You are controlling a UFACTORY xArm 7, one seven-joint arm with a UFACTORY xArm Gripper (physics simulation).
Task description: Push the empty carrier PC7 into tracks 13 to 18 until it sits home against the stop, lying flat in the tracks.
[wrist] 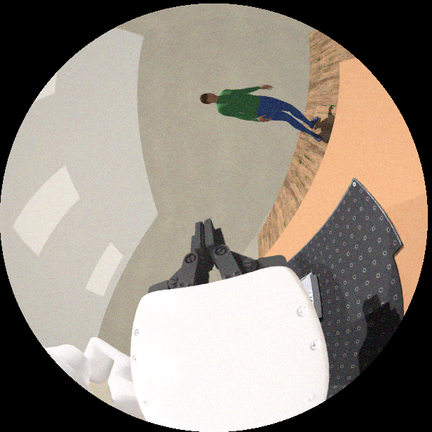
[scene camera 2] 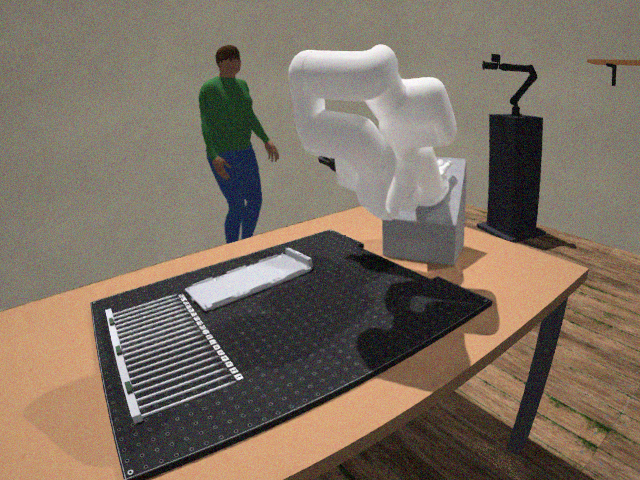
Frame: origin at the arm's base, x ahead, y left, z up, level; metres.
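Where they show: gripper, between the fingertips: (scene camera 2: 321, 156); arm's base, origin of its link: (scene camera 2: 427, 186).
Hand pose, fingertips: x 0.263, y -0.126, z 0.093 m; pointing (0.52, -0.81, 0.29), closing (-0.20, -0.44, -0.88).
Note:
Things, the pixels of their top centre, and the offset from my fingertips. "*": a spot on its surface instead. Level surfaces: height alone.
- white carrier PC7, centre of its top: (scene camera 2: 247, 271) 0.254 m ahead, 0.127 m left, 0.242 m down
- white stop bar, a spot on its surface: (scene camera 2: 122, 361) * 0.555 m ahead, 0.417 m left, 0.256 m down
- perforated black board, height of its surface: 0.272 m down
- wooden table, height of its surface: 0.285 m down
The white carrier PC7 (scene camera 2: 248, 281) lies flat on the black board, its raised end wall toward the robot base. Its other end is beside the numbered entrance labels (scene camera 2: 209, 338) at the far side of the tracks (scene camera 2: 187, 398). The white stop bar (scene camera 2: 122, 361) with green pieces closes the tracks' left end. A gap separates the carrier from the stop bar. My gripper (wrist: 207, 230) is shut and empty, its two dark fingertips together. In the scene view, a dark part of it shows beside the white arm, high above the board and away from the carrier.
The perforated black board (scene camera 2: 310, 335) (wrist: 360, 250) lies on the wooden table (scene camera 2: 537, 268) (wrist: 380, 125). The grey robot base (scene camera 2: 421, 240) stands at its back right. A person (scene camera 2: 227, 113) (wrist: 240, 104) stands behind the table. A black pedestal (scene camera 2: 514, 175) with a small arm stands farther right.

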